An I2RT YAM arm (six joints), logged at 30 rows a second.
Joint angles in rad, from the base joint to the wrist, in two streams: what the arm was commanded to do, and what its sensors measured. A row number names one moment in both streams.
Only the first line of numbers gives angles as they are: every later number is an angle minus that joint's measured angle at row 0.
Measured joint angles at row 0:
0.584, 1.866, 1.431, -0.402, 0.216, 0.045
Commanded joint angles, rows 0 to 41:
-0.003, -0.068, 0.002, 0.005, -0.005, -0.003
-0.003, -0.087, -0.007, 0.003, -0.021, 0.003
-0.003, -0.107, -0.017, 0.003, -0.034, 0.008
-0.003, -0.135, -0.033, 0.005, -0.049, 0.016
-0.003, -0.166, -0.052, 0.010, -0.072, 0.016
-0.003, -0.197, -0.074, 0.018, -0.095, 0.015
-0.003, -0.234, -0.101, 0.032, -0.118, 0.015
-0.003, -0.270, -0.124, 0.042, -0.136, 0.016
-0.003, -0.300, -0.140, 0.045, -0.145, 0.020
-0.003, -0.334, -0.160, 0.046, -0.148, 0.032
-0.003, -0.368, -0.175, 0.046, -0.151, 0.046
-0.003, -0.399, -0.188, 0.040, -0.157, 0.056
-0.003, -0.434, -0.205, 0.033, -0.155, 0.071
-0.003, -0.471, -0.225, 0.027, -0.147, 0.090
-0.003, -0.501, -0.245, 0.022, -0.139, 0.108
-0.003, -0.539, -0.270, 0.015, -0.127, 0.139
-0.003, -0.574, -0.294, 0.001, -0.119, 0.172
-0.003, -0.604, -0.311, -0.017, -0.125, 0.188
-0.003, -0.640, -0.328, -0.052, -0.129, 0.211
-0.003, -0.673, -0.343, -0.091, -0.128, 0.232
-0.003, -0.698, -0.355, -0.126, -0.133, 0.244
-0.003, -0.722, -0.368, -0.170, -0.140, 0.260
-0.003, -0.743, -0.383, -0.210, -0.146, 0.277
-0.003, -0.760, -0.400, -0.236, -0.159, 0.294
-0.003, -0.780, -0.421, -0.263, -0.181, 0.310
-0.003, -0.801, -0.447, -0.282, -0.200, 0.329
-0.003, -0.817, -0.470, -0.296, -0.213, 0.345
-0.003, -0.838, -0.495, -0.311, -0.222, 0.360
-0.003, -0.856, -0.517, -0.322, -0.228, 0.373
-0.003, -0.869, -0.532, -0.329, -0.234, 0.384
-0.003, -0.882, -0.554, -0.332, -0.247, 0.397
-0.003, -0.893, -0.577, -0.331, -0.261, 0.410
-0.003, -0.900, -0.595, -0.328, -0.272, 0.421
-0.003, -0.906, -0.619, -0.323, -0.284, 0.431
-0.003, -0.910, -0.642, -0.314, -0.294, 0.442
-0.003, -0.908, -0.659, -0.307, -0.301, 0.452
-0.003, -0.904, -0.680, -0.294, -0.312, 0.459
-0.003, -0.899, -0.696, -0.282, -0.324, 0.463
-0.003, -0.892, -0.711, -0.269, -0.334, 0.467
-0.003, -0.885, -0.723, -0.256, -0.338, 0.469
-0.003, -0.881, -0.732, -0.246, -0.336, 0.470
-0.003, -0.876, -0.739, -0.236, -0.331, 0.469
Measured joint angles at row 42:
-0.001, -0.881, -0.736, -0.274, -0.309, 0.431
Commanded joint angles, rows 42 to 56:
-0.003, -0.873, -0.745, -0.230, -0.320, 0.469
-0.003, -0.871, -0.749, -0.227, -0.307, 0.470
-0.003, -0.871, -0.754, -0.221, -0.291, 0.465
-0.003, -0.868, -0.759, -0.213, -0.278, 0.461
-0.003, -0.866, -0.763, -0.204, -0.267, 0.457
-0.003, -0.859, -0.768, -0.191, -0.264, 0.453
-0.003, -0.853, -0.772, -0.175, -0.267, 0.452
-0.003, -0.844, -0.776, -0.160, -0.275, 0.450
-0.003, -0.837, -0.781, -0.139, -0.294, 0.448
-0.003, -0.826, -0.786, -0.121, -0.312, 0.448
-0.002, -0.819, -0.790, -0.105, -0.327, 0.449
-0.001, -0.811, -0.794, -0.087, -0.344, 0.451
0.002, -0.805, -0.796, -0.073, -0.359, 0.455
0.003, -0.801, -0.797, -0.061, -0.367, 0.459
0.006, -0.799, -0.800, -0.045, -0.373, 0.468
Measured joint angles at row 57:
0.001, -0.800, -0.799, -0.110, -0.334, 0.449
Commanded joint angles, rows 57 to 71:
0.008, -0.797, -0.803, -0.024, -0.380, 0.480
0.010, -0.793, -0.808, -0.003, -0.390, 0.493
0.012, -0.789, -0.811, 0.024, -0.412, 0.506
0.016, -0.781, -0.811, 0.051, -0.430, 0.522
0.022, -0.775, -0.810, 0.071, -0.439, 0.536
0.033, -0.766, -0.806, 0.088, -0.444, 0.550
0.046, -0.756, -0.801, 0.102, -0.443, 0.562
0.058, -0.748, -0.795, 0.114, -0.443, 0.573
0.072, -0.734, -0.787, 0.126, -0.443, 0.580
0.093, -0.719, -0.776, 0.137, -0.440, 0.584
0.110, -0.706, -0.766, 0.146, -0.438, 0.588
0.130, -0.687, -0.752, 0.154, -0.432, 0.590
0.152, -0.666, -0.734, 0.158, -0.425, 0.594
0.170, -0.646, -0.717, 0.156, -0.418, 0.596
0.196, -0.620, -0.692, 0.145, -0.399, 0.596
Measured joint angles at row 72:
0.149, -0.653, -0.764, 0.098, -0.412, 0.565
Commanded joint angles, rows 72 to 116:
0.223, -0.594, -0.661, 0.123, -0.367, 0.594
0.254, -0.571, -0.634, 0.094, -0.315, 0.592
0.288, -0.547, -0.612, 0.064, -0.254, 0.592
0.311, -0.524, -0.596, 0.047, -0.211, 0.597
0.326, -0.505, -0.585, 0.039, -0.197, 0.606
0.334, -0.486, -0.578, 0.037, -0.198, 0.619
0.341, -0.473, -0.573, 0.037, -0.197, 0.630
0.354, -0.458, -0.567, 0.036, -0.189, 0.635
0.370, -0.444, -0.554, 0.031, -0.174, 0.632
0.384, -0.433, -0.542, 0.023, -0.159, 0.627
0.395, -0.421, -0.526, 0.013, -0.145, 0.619
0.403, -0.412, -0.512, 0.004, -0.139, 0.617
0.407, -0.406, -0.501, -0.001, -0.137, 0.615
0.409, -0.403, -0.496, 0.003, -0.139, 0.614
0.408, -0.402, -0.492, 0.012, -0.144, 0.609
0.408, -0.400, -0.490, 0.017, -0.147, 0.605
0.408, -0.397, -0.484, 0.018, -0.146, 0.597
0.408, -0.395, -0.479, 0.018, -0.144, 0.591
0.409, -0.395, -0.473, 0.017, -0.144, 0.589
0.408, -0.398, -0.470, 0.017, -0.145, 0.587
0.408, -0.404, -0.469, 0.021, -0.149, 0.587
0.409, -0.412, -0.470, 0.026, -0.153, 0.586
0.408, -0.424, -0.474, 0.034, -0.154, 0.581
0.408, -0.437, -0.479, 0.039, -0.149, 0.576
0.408, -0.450, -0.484, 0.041, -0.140, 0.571
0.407, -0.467, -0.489, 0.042, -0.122, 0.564
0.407, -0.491, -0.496, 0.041, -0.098, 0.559
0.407, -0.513, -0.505, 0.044, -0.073, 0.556
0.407, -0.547, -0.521, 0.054, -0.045, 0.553
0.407, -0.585, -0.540, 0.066, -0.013, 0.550
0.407, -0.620, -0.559, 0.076, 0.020, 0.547
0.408, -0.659, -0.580, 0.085, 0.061, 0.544
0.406, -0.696, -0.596, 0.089, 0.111, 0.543
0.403, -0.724, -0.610, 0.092, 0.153, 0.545
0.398, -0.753, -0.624, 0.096, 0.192, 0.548
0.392, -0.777, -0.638, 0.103, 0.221, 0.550
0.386, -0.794, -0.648, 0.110, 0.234, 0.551
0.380, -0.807, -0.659, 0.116, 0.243, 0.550
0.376, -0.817, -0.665, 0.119, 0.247, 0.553
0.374, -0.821, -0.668, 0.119, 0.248, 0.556
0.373, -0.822, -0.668, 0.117, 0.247, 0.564
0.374, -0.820, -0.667, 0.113, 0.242, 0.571
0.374, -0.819, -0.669, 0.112, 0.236, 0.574
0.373, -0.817, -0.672, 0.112, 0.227, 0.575
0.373, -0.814, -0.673, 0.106, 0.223, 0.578
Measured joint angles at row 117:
0.376, -0.810, -0.679, 0.095, 0.192, 0.560
